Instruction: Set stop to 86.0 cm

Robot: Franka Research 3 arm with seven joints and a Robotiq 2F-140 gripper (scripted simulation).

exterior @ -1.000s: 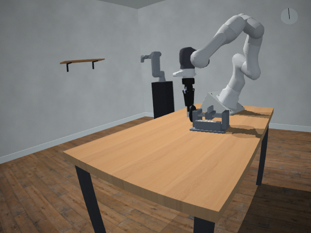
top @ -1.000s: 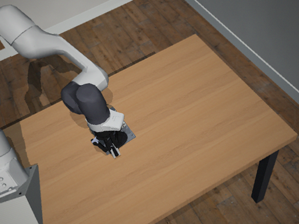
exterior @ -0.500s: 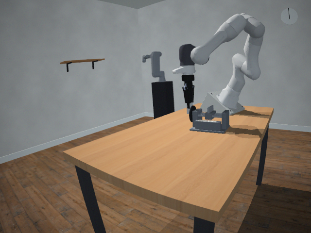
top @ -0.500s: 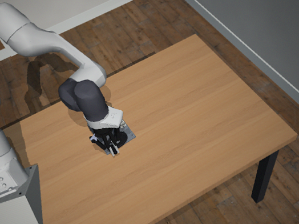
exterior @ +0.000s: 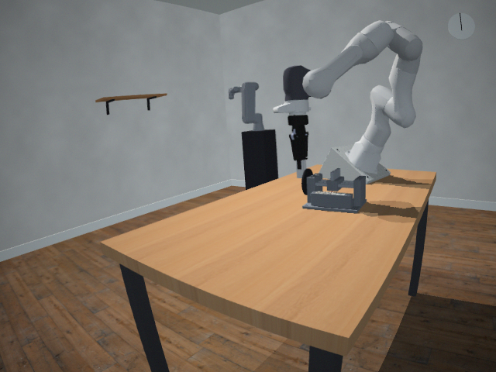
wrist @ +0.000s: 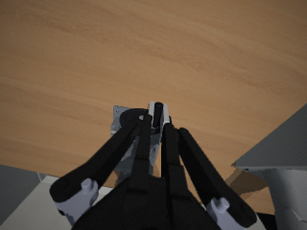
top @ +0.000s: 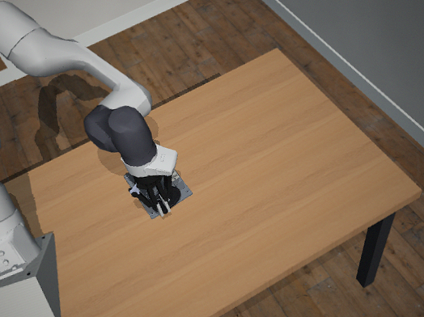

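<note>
Now: hand 20 mm to the right of the black handwheel, 20 mm above it and 10 mm short of it. Also, from my hand: sliding stop block (140 mm to the left, 40 mm ahead, 30 mm below).
</note>
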